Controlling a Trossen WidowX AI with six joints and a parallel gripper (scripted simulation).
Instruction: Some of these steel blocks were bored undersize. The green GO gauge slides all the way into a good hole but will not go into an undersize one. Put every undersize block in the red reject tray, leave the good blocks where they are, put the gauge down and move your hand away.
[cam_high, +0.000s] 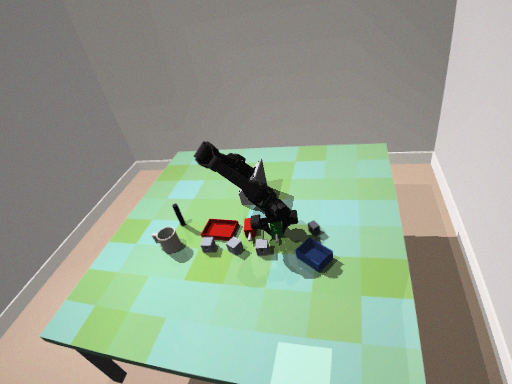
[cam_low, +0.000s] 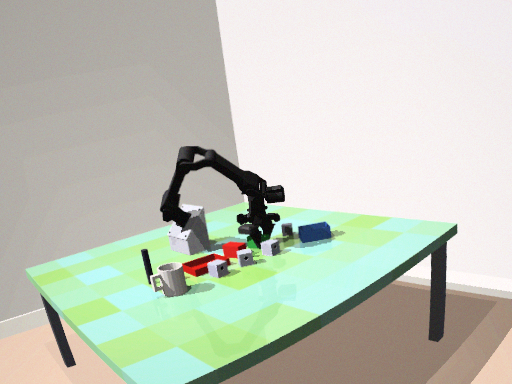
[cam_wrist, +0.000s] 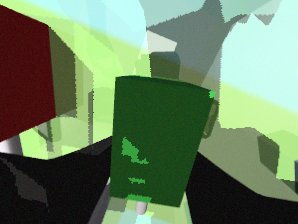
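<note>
The steel block is 90 mm ahead of my gripper tip, 40 mm to the right of it and 20 mm above it. From my gripper tip the other things lie so: green GO gauge: 20 mm above, 10 mm ahead; then blue tray: 170 mm to the left, 110 mm ahead, 10 mm above; then darker grey block: 150 mm to the left, 30 mm behind, 20 mm above.
</note>
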